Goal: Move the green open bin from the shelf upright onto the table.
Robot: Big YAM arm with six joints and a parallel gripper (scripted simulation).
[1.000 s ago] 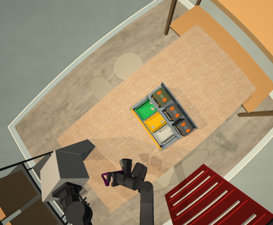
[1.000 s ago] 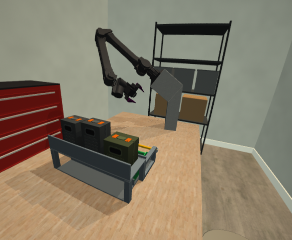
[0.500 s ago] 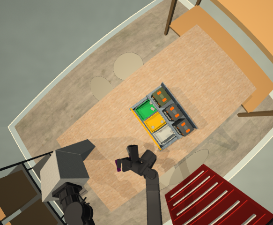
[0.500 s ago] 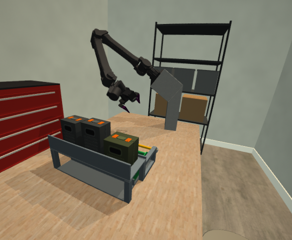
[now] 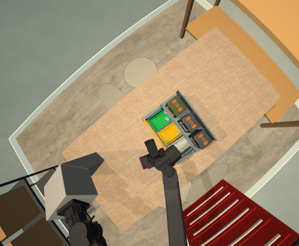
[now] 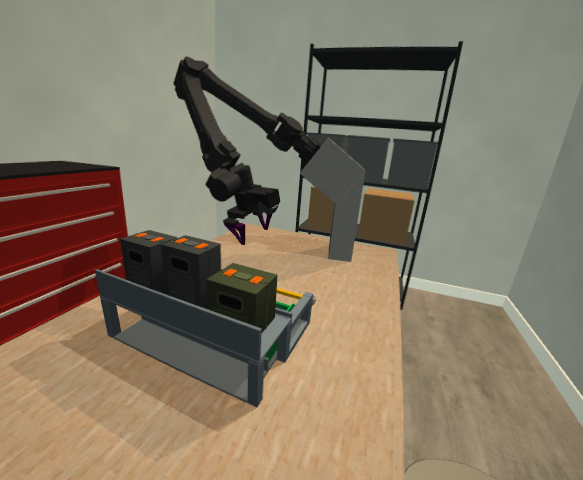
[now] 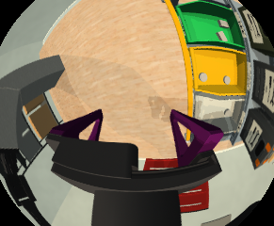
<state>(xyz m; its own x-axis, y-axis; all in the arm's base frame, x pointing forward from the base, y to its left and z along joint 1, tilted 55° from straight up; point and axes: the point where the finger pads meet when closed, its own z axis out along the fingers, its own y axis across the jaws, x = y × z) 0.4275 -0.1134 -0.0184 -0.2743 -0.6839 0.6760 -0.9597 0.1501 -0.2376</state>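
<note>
Right now my hand is 11 cm above the thin yellow bar, 9 cm short of it and 3 cm to the right of it. From my hand the other things lie so: green open bin (20 cm ahead, 14 cm to the left, 12 cm below); then yellow bin (19 cm ahead, 12 cm below, 3 cm to the left); then pale grey bin (19 cm ahead, 12 cm below, 9 cm to the right).
</note>
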